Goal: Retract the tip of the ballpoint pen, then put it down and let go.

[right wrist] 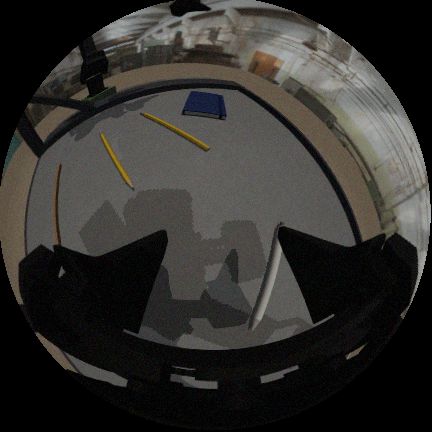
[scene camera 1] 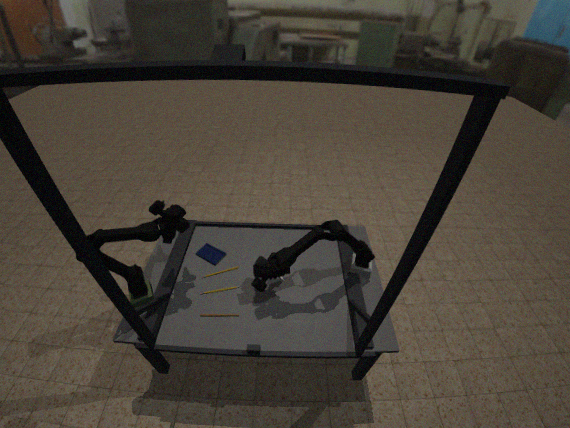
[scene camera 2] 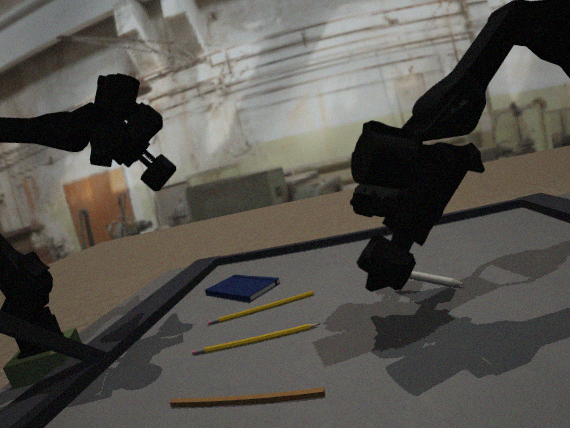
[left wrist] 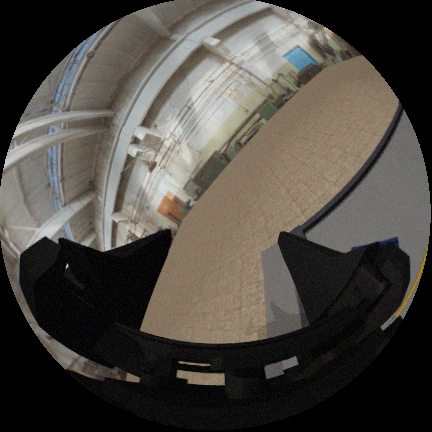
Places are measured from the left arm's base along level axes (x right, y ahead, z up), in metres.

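Pixels of known places: left gripper, between the fingertips: [scene camera 2: 144,155] [left wrist: 226,236]; right gripper, between the fingertips: [right wrist: 223,234]; left arm's base, origin of its link: [right wrist: 96,92] [scene camera 1: 140,291]; right arm's base, origin of its link: [scene camera 1: 362,262].
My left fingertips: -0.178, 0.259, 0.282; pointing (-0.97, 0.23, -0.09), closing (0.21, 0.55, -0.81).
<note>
Ahead of a thing's pixels: the offset from my left fingertips to its top centre, as dx, dy, dz. Level surfaces: height alone.
The pen @[+0.349, +0.373, -0.309] [scene camera 2: 434,279] [right wrist: 268,280] is white and lies on the grey table top @[dz -0.322] [scene camera 2: 300,360] [right wrist: 250,175]. Its tapered end points right in scene camera 2 and down in the right wrist view; I cannot tell whether the writing tip is out. My right gripper [right wrist: 223,234] is open and empty, low above the table. In its wrist view the pen shows between the spread fingers, close beside the finger at the picture's right, which overlaps its far end. In scene camera 2 the gripper hides that end. My left gripper [left wrist: 226,236] is open and empty, raised high near the table's left edge.
A blue notebook @[+0.081, +0.122, -0.310] [scene camera 1: 210,254] [scene camera 2: 242,288] [right wrist: 204,105], two yellow pencils @[+0.218, +0.125, -0.315] [scene camera 2: 262,308] @[+0.318, +0.087, -0.314] [scene camera 2: 257,339] and an orange-brown stick @[+0.440, +0.036, -0.315] [scene camera 1: 219,315] [scene camera 2: 247,398] [right wrist: 57,205] lie left of the right gripper. A dark frame with posts [scene camera 1: 440,210] surrounds the table.
</note>
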